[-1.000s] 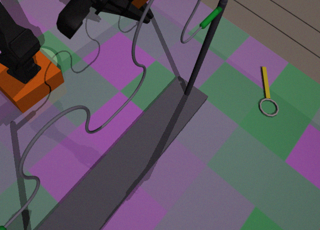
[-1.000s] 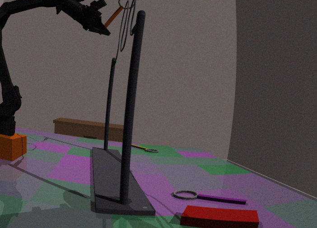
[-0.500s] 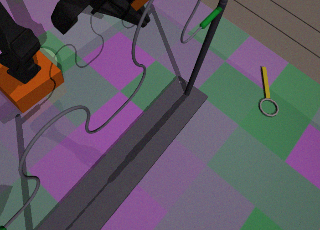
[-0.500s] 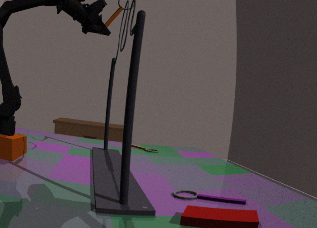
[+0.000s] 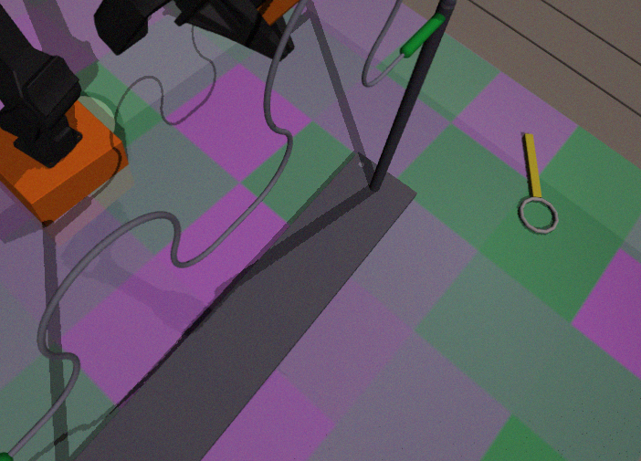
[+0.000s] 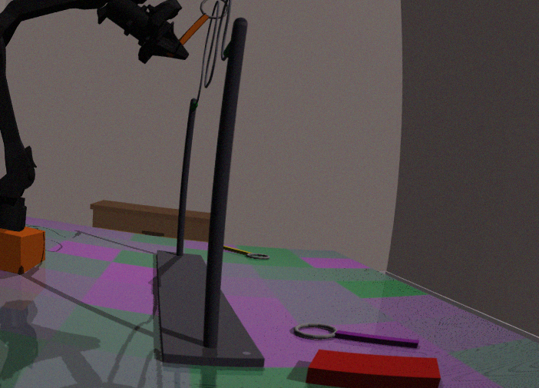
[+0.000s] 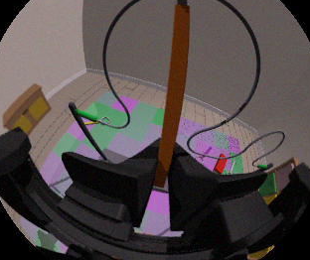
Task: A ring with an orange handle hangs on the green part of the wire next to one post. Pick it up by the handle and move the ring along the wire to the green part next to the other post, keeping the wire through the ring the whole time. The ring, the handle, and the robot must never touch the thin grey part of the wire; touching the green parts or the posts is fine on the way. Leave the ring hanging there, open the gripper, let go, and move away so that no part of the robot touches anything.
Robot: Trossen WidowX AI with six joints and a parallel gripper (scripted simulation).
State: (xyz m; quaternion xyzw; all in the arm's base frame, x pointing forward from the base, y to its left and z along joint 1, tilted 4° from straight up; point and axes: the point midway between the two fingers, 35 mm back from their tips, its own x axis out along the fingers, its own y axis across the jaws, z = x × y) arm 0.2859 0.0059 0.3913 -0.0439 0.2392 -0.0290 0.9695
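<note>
Right now the orange-handled ring is 90 mm above my gripper tip, 20 mm ahead of it and 10 mm to the left of it. Round my gripper tip: red block (500 mm to the right, 410 mm below, 130 mm ahead); purple-handled ring (420 mm below, 360 mm to the right, 180 mm ahead); yellow-handled ring (420 mm below, 340 mm to the left, 290 mm ahead).
</note>
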